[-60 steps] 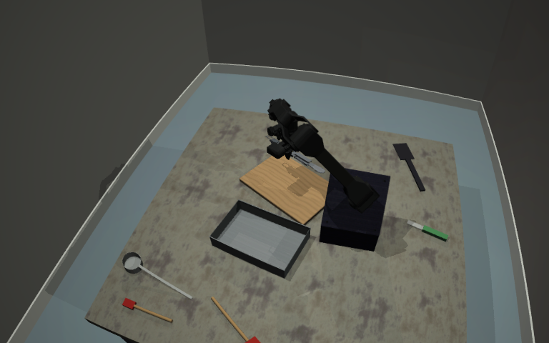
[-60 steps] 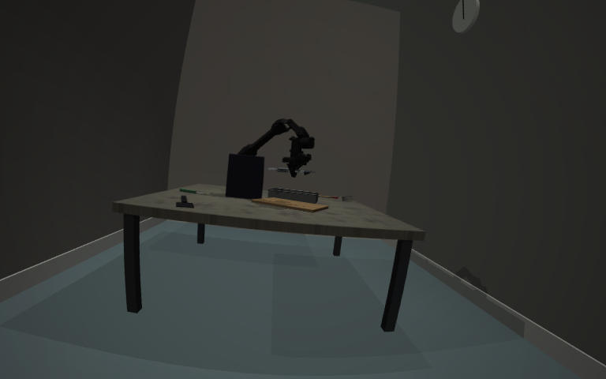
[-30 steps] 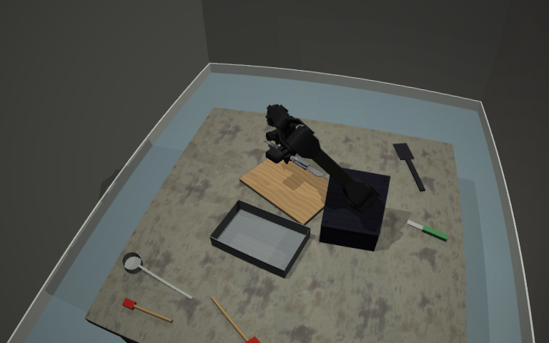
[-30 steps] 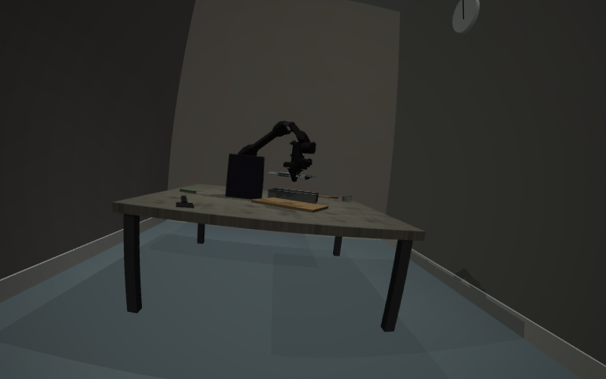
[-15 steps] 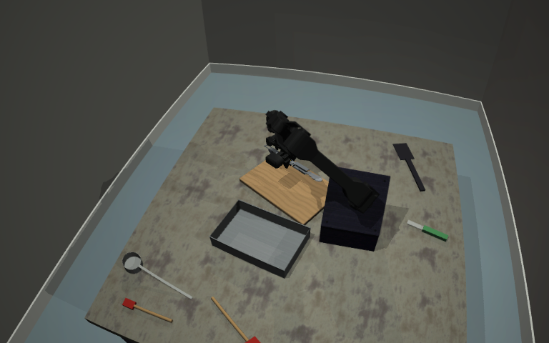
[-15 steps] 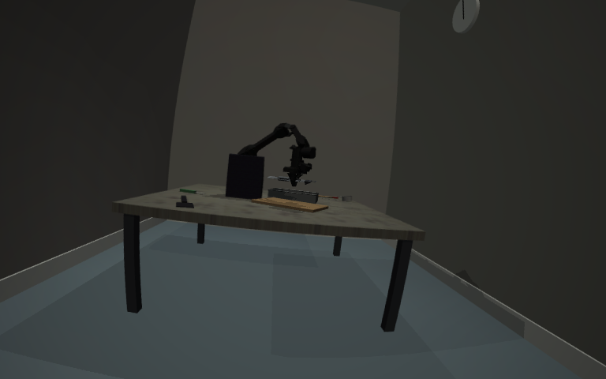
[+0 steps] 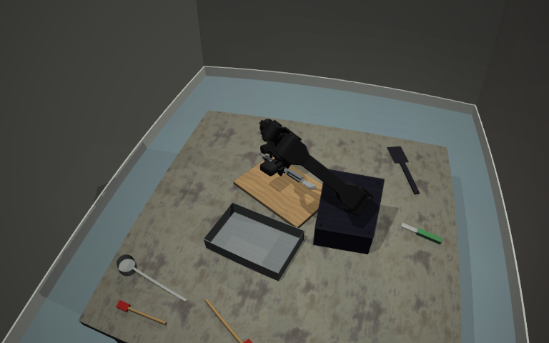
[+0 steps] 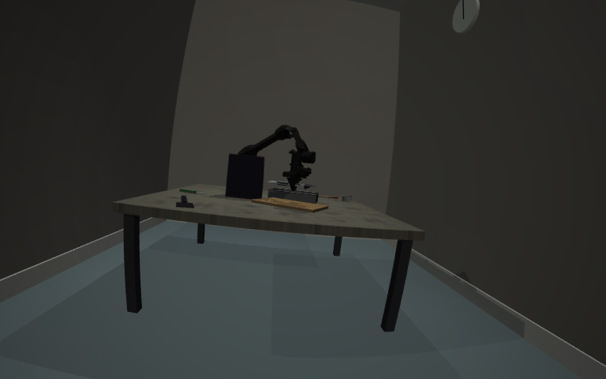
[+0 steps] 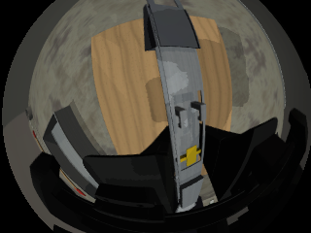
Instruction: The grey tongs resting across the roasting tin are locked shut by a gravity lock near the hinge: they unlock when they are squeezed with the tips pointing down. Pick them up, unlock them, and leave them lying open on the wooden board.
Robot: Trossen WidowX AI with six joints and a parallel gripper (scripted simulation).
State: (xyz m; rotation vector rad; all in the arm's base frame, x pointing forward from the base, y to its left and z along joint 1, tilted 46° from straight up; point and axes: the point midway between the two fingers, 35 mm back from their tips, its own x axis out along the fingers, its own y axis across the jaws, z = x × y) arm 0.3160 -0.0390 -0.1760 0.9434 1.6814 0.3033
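Right now the wooden board is 10 mm behind my gripper tip and 70 mm below it. Round my gripper tip: black spatula 500 mm behind, 300 mm to the right, 80 mm below; yellow lock piece 40 mm above; dark roasting tin 10 mm ahead, 300 mm to the left, 50 mm below.
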